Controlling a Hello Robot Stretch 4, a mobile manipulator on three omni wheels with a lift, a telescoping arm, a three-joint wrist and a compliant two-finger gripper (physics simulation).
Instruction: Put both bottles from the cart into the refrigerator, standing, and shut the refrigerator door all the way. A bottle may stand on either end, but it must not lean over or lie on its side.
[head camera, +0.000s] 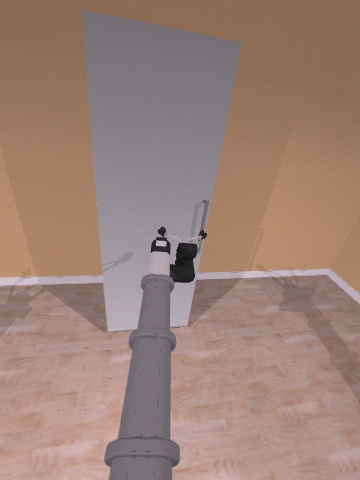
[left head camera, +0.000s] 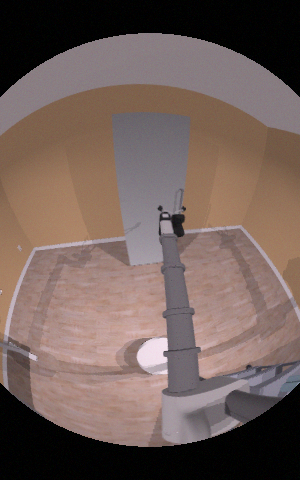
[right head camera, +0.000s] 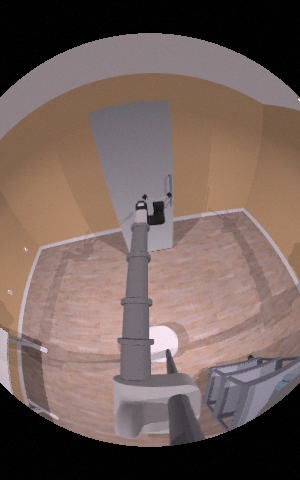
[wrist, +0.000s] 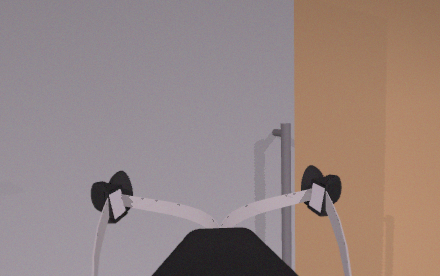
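Seen in the pictures: gripper, fingertip midpoint: (head camera: 182, 230) (left head camera: 171, 206) (right head camera: 156, 193) (wrist: 217, 184); robot's base at its link origin: (left head camera: 157, 354) (right head camera: 157, 342).
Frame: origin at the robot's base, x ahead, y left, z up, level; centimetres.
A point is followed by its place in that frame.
Note:
The refrigerator (head camera: 160, 125) @(z 146.2, x 123.6, y 5.0 cm) (left head camera: 150, 160) @(z 137.6, x 123.4, y 6.3 cm) (right head camera: 135, 150) @(z 137.2, x 123.7, y 4.6 cm) (wrist: 150, 75) @(z 122.7, x 123.8, y 4.0 cm) stands against the far wall, its tall grey door looking shut. Its vertical bar handle (head camera: 204, 215) @(z 104.3, x 121.5, y -22.4 cm) (right head camera: 171, 185) @(z 98.4, x 128.3, y -24.7 cm) (wrist: 285, 175) @(z 102.2, x 121.4, y -22.3 cm) is near the door's right edge. My gripper (head camera: 182, 233) @(z 107.5, x 95.0, y -8.6 cm) (left head camera: 172, 208) @(z 107.5, x 95.0, y -8.6 cm) (right head camera: 157, 196) @(z 107.5, x 95.0, y -8.6 cm) (wrist: 217, 184) @(z 107.5, x 95.0, y -8.6 cm) is wide open and empty in front of the door. In the wrist view the handle shows between the fingers, nearer the right one; how far it lies beyond the fingertips is unclear. The cart is at the lower right in the side head views, with a pale teal shape (right head camera: 287, 382) on it. I cannot make out the bottles.
My telescoping arm reaches across the wood floor toward the refrigerator. A white round shape (left head camera: 150, 356) @(z 18.7, x -0.4, y 7.5 cm) (right head camera: 162, 342) @(z 18.7, x 1.2, y -5.5 cm) is low on the floor near the arm's base. A light-coloured bar (left head camera: 20, 351) (right head camera: 32, 346) shows at the left edge. Walls stand on both sides.

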